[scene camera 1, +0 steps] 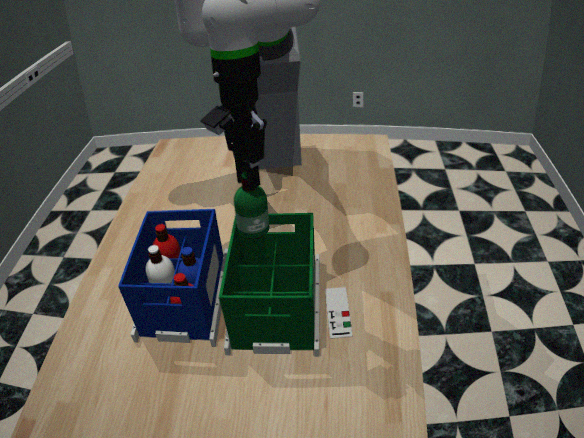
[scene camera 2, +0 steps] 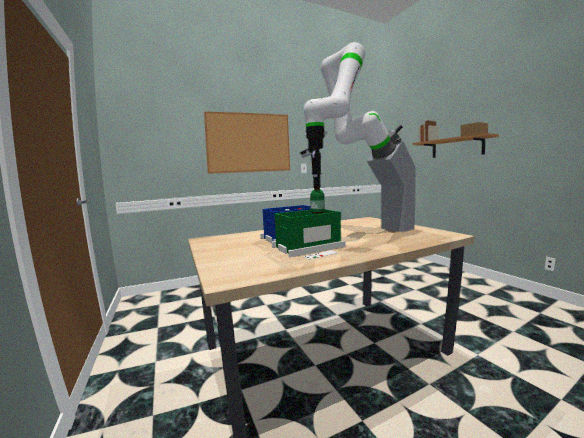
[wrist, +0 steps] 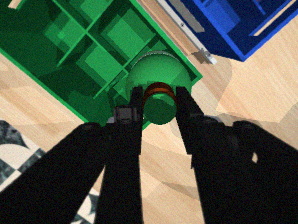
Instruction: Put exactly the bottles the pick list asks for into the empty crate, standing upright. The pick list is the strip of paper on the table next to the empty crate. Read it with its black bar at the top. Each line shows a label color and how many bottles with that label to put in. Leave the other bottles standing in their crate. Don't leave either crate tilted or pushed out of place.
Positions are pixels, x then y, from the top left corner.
A green crate shows in scene camera 1 (pixel 249 263), in scene camera 2 and in the wrist view. The same spot on the green crate: (scene camera 2: pixel 298 229) is (wrist: pixel 23 44).
